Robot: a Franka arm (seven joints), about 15 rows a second.
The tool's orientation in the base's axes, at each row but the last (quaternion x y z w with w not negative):
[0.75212, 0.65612, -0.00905, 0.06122]
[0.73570, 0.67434, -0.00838, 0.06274]
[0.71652, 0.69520, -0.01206, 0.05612]
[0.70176, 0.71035, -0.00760, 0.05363]
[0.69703, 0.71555, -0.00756, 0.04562]
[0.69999, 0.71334, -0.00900, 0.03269]
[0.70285, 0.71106, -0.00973, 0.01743]
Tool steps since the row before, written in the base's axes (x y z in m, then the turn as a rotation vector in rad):
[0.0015, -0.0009, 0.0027, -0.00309, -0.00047, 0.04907]
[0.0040, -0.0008, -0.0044, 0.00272, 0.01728, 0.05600]
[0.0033, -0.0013, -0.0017, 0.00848, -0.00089, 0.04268]
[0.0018, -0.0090, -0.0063, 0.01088, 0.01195, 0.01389]
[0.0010, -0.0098, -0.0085, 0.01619, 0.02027, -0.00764]
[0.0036, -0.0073, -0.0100, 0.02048, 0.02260, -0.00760]
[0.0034, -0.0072, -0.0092, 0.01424, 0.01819, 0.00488]
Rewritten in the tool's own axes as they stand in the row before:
[-0.0009, 0.0018, -0.0025, -0.00550, 0.00094, -0.04885]
[0.0000, 0.0037, 0.0047, 0.01194, 0.00581, -0.05715]
[-0.0010, 0.0032, 0.0020, -0.00467, 0.01120, -0.04180]
[-0.0084, 0.0013, 0.0072, 0.01060, 0.01193, -0.01412]
[-0.0091, 0.0003, 0.0092, 0.02039, 0.01633, 0.00699]
[-0.0068, 0.0031, 0.0105, 0.02264, 0.02066, 0.00696]
[-0.0069, 0.0032, 0.0095, 0.01783, 0.01451, -0.00542]

